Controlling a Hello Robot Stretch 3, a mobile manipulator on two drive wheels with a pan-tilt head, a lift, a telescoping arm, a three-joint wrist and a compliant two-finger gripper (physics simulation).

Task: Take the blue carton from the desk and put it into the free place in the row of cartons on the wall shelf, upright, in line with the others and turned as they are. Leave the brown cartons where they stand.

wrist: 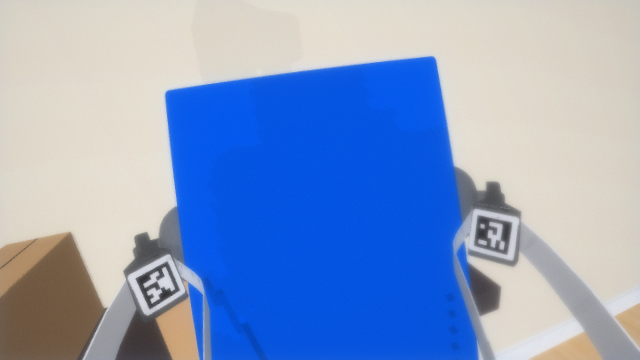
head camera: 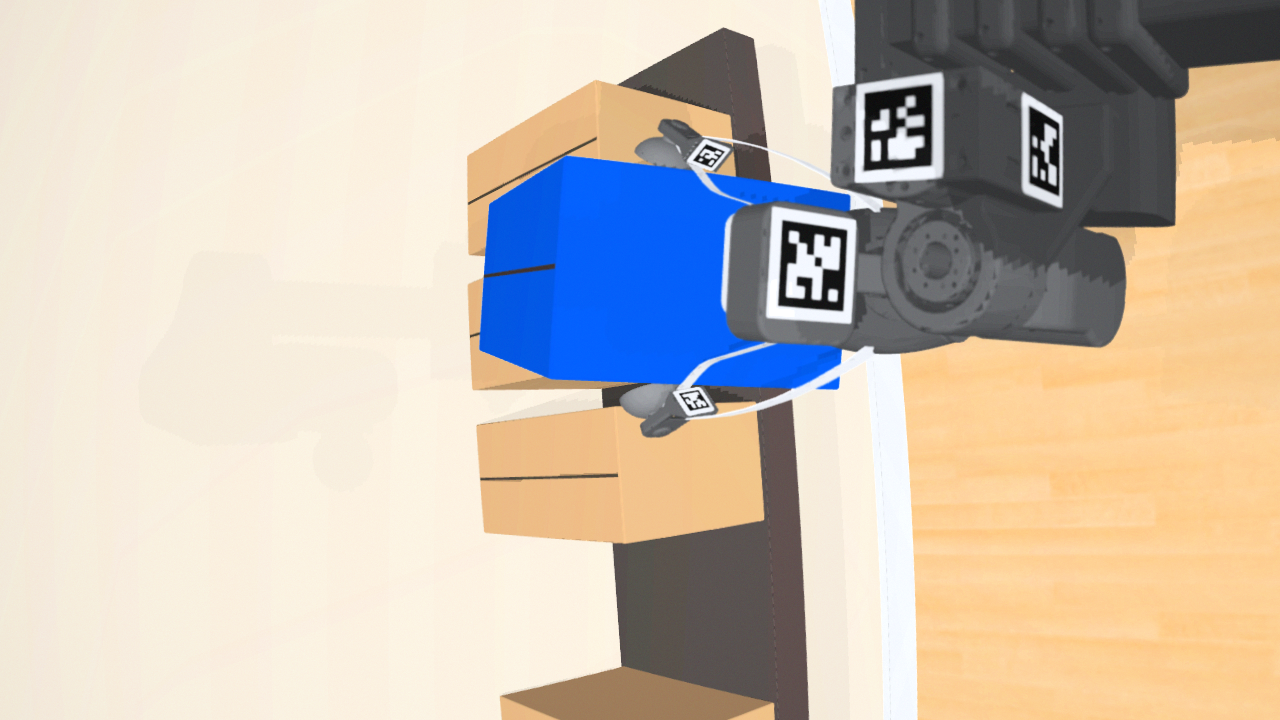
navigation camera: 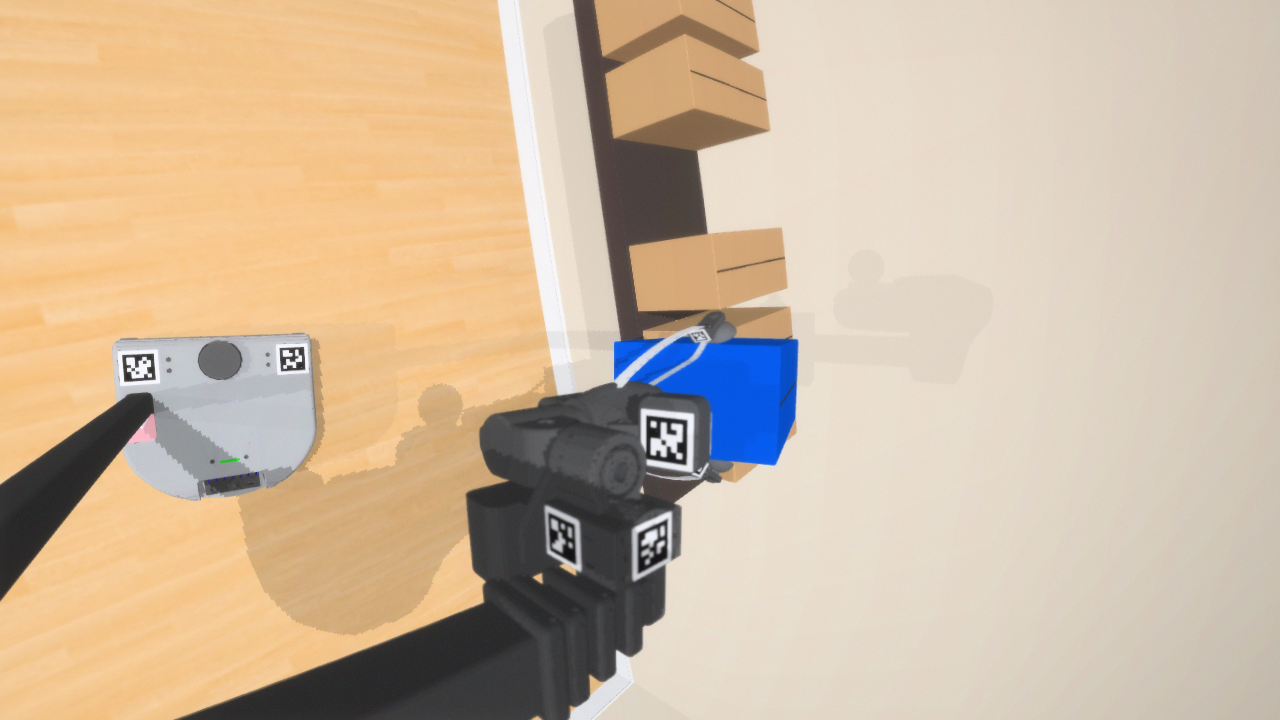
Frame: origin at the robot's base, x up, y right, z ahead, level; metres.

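Seen in the pictures: gripper, fingertip midpoint: (wrist: 319, 211) (head camera: 641, 276) (navigation camera: 726, 396); robot's base, link origin: (navigation camera: 220, 358).
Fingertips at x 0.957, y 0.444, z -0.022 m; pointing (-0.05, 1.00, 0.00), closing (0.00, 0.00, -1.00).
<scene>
Offsets run from my fingertips to a thing's top centre. "pt": to the spot under its first point. Level surfaces: height alone.
The blue carton (head camera: 635, 268) (navigation camera: 751, 402) (wrist: 320, 150) is held upright, in front of the brown cartons near one shelf end. My gripper (head camera: 653, 275) (navigation camera: 719, 398) (wrist: 319, 211) is shut on it, one fingertip against each side. The wall shelf @[dx -0.311 m] (head camera: 693, 600) (navigation camera: 657, 197) carries the row. The free place is a gap between one brown carton @[dx -0.131, dy +0.296, dz +0.186 m] (head camera: 693, 474) (navigation camera: 680, 273) and another brown carton @[dx -0.131, dy +0.235, dz +0.492 m] (head camera: 635, 691) (navigation camera: 662, 89). The blue carton partly hides a brown carton @[dx -0.131, dy +0.331, dz +0.033 m] (head camera: 505, 371) (navigation camera: 760, 322) and overlaps the end brown carton @[dx -0.131, dy +0.355, dz -0.115 m] (head camera: 626, 125) (navigation camera: 738, 471). Its underside is hidden.
A further brown carton @[pt dx -0.169, dy +0.095, dz +0.561 m] (navigation camera: 662, 22) stands beyond the gap in the navigation view. Brown cartons @[pt dx -0.182, dy +0.242, dz +0.432 m] (wrist: 45, 295) @[pt dx -0.211, dy +0.165, dz +0.200 m] (wrist: 177, 330) show low at the left in the wrist view. The robot's base (navigation camera: 219, 411) is on the wooden floor @[dx -0.957 m] (head camera: 1074, 537) (navigation camera: 268, 179). The wall (head camera: 223, 582) (navigation camera: 1029, 537) stands behind the shelf.
</scene>
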